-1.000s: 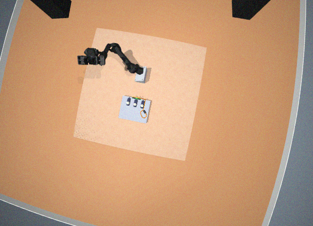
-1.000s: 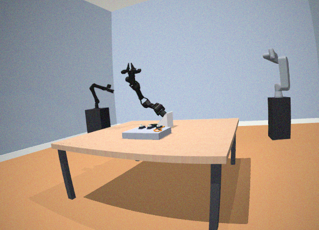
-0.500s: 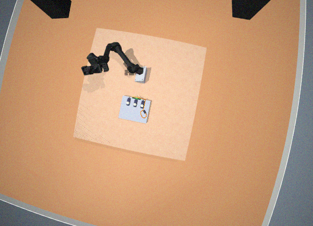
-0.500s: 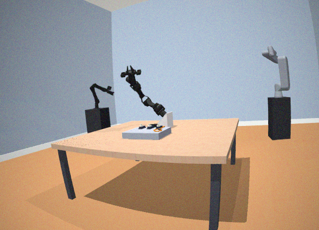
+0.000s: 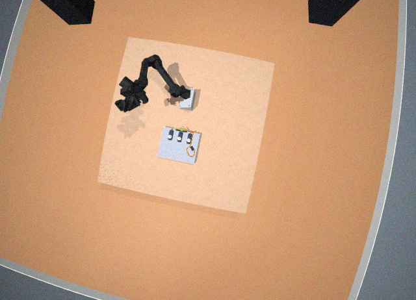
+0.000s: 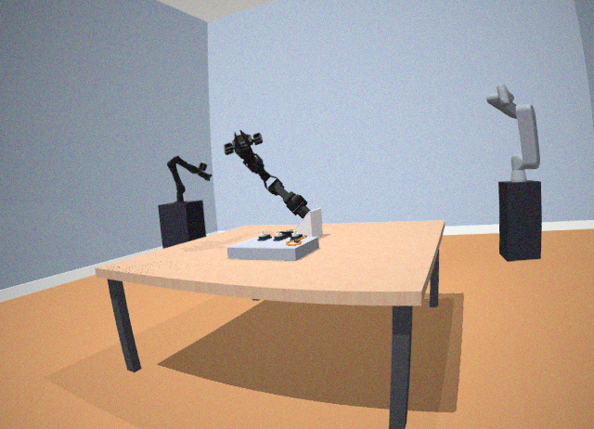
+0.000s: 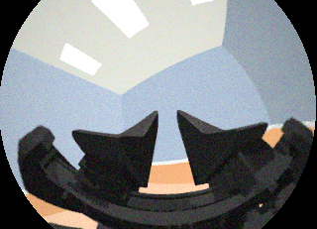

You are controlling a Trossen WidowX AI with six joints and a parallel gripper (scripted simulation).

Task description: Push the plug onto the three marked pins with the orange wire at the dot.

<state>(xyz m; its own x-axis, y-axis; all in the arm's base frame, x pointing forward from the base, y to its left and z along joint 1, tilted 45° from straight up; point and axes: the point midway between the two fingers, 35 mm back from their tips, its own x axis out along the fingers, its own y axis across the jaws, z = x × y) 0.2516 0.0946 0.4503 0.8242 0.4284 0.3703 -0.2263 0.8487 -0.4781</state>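
The green band is 460 mm below my gripper tip, 220 mm to the left of it and 50 mm ahead of it. Also, from my gripper tip: pale grey holder: 510 mm below, 210 mm ahead, 190 mm to the left.
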